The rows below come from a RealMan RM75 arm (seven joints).
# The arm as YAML. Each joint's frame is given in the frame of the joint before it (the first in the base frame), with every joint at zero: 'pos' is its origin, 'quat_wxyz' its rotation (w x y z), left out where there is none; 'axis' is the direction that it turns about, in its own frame. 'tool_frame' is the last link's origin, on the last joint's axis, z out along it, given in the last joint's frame.
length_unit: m
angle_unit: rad
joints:
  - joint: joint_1
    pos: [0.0, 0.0, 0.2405]
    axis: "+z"
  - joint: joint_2
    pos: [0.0, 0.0, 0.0]
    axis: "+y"
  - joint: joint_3
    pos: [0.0, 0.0, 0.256]
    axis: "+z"
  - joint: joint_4
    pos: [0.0, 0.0, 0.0]
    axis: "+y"
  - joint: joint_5
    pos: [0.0, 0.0, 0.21]
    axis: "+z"
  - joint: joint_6
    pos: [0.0, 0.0, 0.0]
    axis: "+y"
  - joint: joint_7
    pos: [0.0, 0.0, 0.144]
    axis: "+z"
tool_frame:
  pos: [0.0, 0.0, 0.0]
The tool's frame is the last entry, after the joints.
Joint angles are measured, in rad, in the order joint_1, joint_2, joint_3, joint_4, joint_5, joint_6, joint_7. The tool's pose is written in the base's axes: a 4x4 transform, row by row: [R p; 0 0 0 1], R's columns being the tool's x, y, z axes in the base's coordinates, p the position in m. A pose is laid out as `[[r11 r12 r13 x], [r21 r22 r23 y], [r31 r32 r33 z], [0 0 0 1]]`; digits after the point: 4 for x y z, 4 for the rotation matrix.
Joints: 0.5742 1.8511 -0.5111 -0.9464 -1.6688 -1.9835 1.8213
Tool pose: [[0.6783 -0.3572 -0.6422 0.2024], [-0.1948 -0.9301 0.3115 0.3349], [-0.7085 -0.0862 -0.7004 0.1777], [0 0 0 1]]
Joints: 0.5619 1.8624 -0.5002 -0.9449 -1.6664 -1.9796 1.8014
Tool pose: [[0.6692 -0.3617 -0.6491 0.2066], [-0.1840 -0.9270 0.3268 0.3324], [-0.7199 -0.0992 -0.6869 0.1757], [0 0 0 1]]
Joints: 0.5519 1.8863 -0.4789 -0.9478 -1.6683 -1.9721 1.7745
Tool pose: [[0.6550 -0.3665 -0.6608 0.2100], [-0.1652 -0.9228 0.3480 0.3303], [-0.7374 -0.1188 -0.6650 0.1712], [0 0 0 1]]
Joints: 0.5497 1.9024 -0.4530 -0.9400 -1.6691 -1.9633 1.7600
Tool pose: [[0.6335 -0.3798 -0.6741 0.2127], [-0.1548 -0.9158 0.3706 0.3302], [-0.7581 -0.1305 -0.6390 0.1690], [0 0 0 1]]
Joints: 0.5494 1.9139 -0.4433 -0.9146 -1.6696 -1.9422 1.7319
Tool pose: [[0.6154 -0.3936 -0.6829 0.2160], [-0.1469 -0.9085 0.3912 0.3325], [-0.7744 -0.1404 -0.6169 0.1640], [0 0 0 1]]
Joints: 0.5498 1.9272 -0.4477 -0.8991 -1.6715 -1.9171 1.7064
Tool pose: [[0.6078 -0.4024 -0.6846 0.2173], [-0.1417 -0.9032 0.4051 0.3354], [-0.7814 -0.1493 -0.6060 0.1572], [0 0 0 1]]
